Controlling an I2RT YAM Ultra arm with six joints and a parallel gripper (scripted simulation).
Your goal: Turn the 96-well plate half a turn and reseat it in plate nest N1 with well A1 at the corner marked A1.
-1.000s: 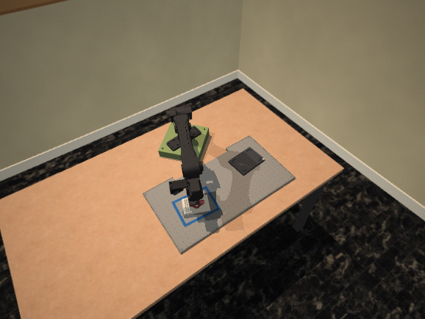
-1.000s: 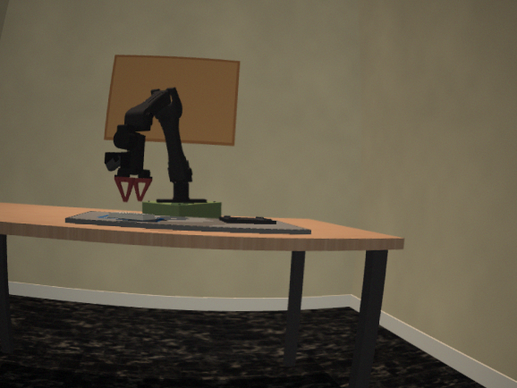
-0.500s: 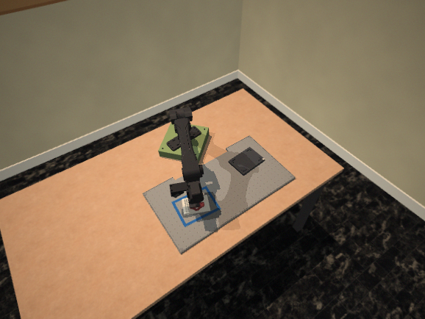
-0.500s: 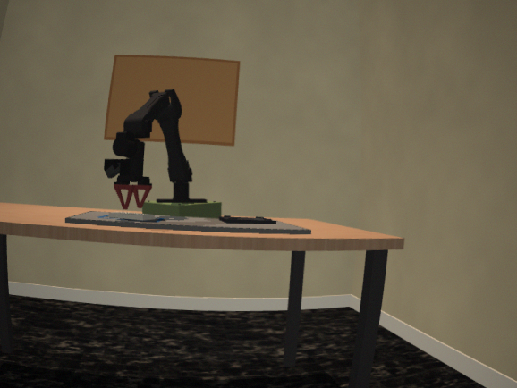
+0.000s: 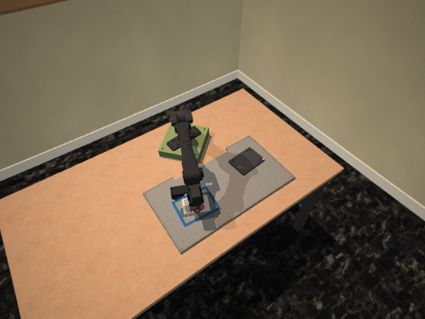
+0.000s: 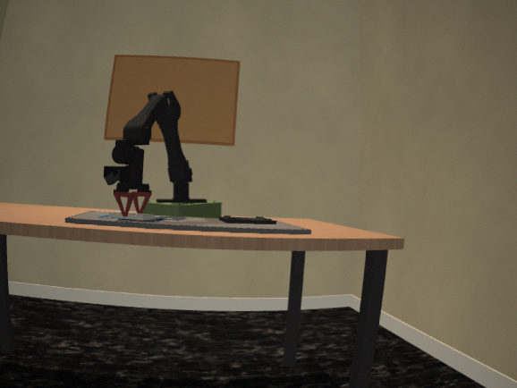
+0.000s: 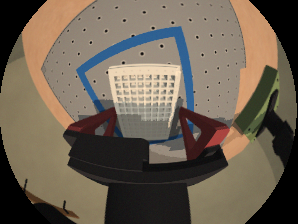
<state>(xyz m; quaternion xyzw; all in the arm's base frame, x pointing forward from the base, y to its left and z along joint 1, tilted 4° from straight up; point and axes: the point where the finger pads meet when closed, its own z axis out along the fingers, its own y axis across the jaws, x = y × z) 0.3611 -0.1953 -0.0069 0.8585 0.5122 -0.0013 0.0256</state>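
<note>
My gripper is now 10 mm above the white 96-well plate. The rest, counted from my hand: black plate nest N1: 380 mm to the left, 40 mm behind, 10 mm below.
</note>
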